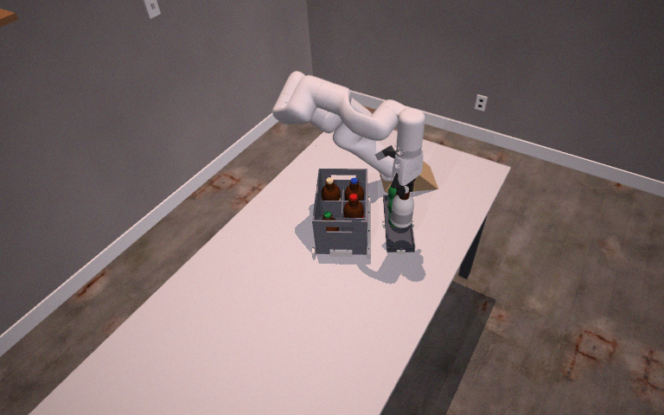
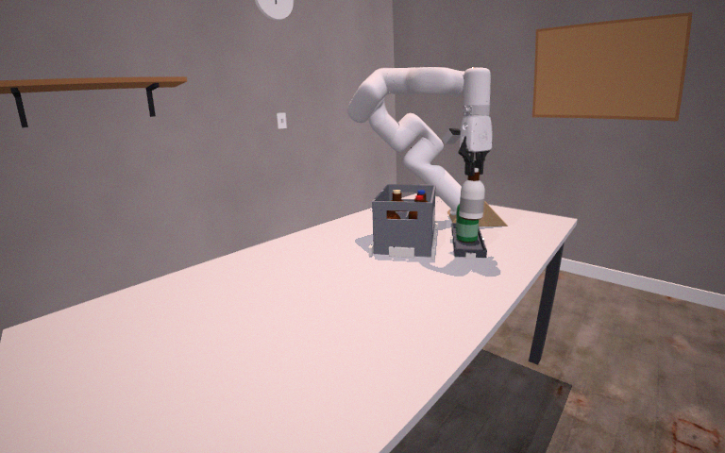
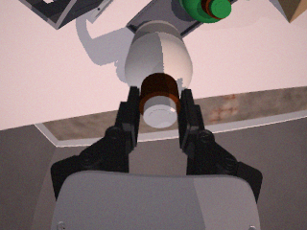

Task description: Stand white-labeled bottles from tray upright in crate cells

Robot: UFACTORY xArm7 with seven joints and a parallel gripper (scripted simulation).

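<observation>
Now: the white-labeled bottle 80 mm below my hand. The rest, counted from my hand: grey crate 20 mm behind, 230 mm to the right, 190 mm below; then dark tray 90 mm behind, 20 mm to the right, 260 mm below.
</observation>
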